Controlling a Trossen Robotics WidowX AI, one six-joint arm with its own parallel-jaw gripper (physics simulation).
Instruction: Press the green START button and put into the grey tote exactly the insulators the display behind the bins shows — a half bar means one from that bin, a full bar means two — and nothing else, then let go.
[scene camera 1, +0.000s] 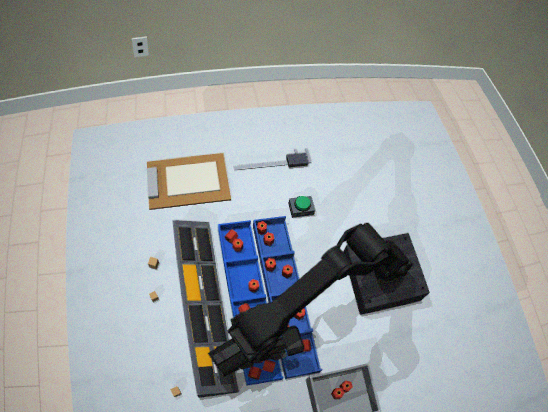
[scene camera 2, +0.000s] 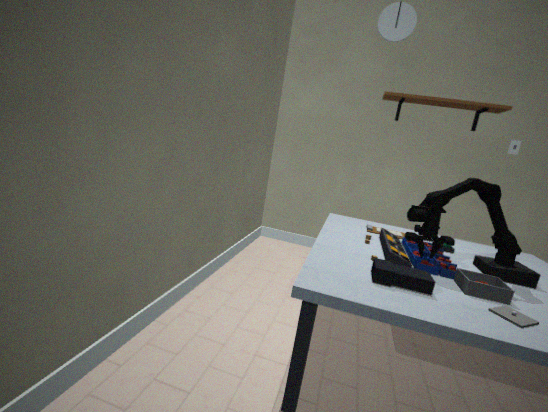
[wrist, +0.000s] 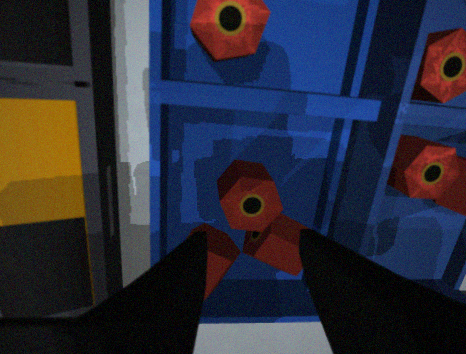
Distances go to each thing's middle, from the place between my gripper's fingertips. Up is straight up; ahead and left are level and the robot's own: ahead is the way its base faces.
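Scene:
Positions relative to my hand: grey tote (scene camera 1: 321, 385), 20 mm below, 180 mm behind, 120 mm to the left; dark box (scene camera 2: 383, 272), 20 mm below, 120 mm ahead, 250 mm to the left; brown board with cream pad (scene camera 1: 192, 180), 40 mm below, 130 mm ahead, 540 mm to the right. Going by their middles, the grey tote is the nearest to my hand of the things named here, and the brown board with cream pad is the farthest from it.

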